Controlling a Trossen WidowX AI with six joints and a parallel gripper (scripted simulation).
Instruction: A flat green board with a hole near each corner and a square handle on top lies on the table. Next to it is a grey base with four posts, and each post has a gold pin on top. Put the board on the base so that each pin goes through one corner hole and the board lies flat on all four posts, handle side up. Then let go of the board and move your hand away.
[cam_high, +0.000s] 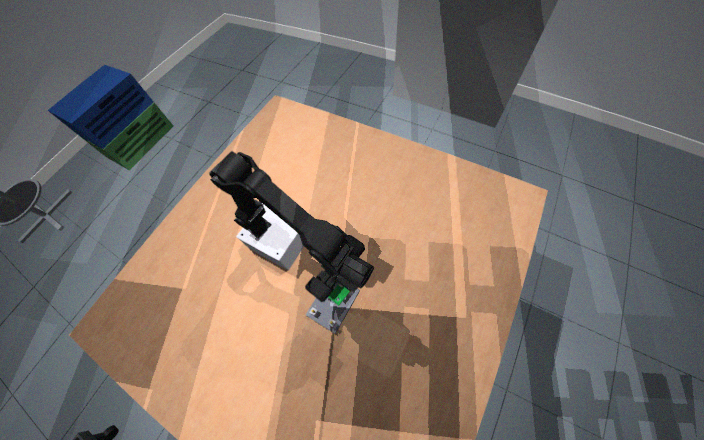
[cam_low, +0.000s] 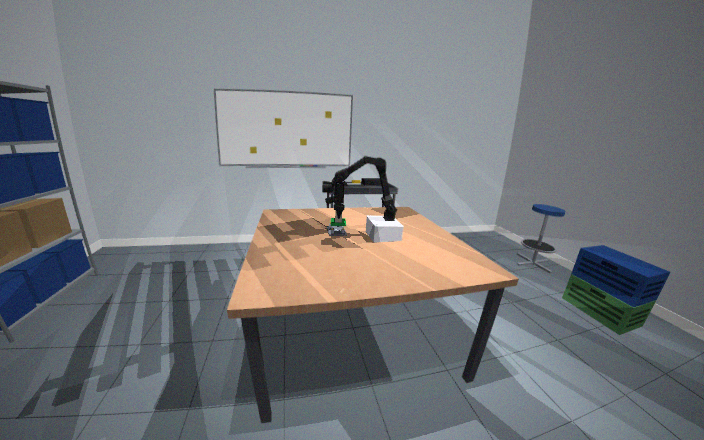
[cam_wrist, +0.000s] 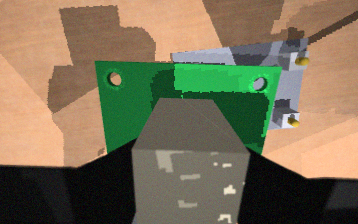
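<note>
The grey base lies 1 cm ahead of my gripper tip, 7 cm to the right of it and 11 cm below it. Round my gripper tip: green board (1 cm below).
</note>
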